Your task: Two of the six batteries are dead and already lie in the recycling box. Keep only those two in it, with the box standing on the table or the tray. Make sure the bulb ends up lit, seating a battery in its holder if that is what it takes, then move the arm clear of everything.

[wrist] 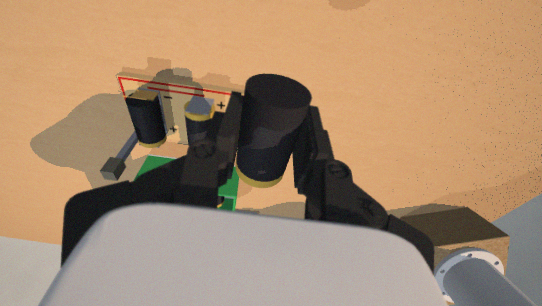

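Where they show: gripper, fingertip midpoint: (270,119); arm's base, link origin: (465,274).
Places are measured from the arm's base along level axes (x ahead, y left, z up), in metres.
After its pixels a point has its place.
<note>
My gripper (270,119) {x 0.425, y -0.284, z -0.002 m} is shut on a black battery (272,130) {x 0.426, y -0.295, z 0.022 m} with a gold band at its lower end in the view, held above the circuit board. The beige board (176,111) {x 0.533, y -0.192, z -0.121 m} with red lines and plus and minus marks lies at the upper left. Two batteries sit on it: one at its left (146,120) {x 0.555, y -0.199, z -0.087 m} and one further right (198,125) {x 0.495, y -0.203, z -0.086 m}, partly behind my left finger. The board's right part is hidden behind the held battery and finger. Part of the green recycling box (156,165) {x 0.575, y -0.092, z -0.110 m} shows below the board, mostly hidden by my gripper. I cannot make out a bulb.
A grey lever with a square dark end (113,168) {x 0.585, y -0.158, z -0.045 m} sticks out at the board's lower left. A brown wooden block (457,225) {x 0.003, y -0.041, z -0.082 m} stands at the lower right, with a grey cylinder with a bolted flange (480,272) {x 0.031, y -0.054, z 0.012 m} in front of it. The wooden table (400,90) {x 0.261, y -0.264, z -0.131 m} surrounds them.
</note>
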